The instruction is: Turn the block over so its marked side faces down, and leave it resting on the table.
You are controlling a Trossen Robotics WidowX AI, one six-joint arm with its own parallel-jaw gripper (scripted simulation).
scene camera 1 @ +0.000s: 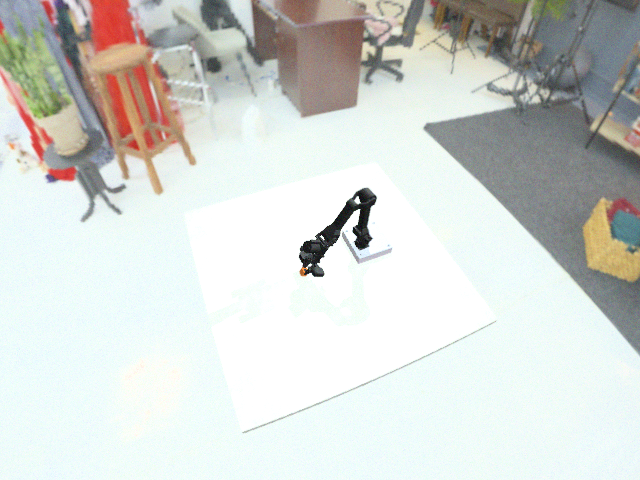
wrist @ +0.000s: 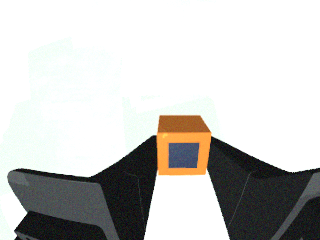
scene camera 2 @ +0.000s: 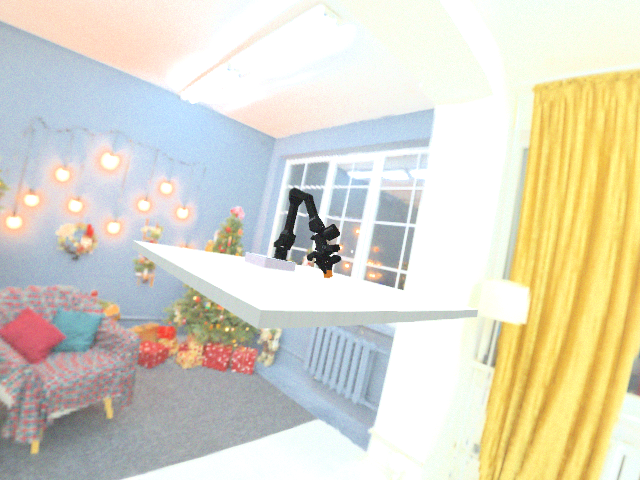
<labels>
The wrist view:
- gripper: 181,141
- block: 183,140, held by the gripper
</labels>
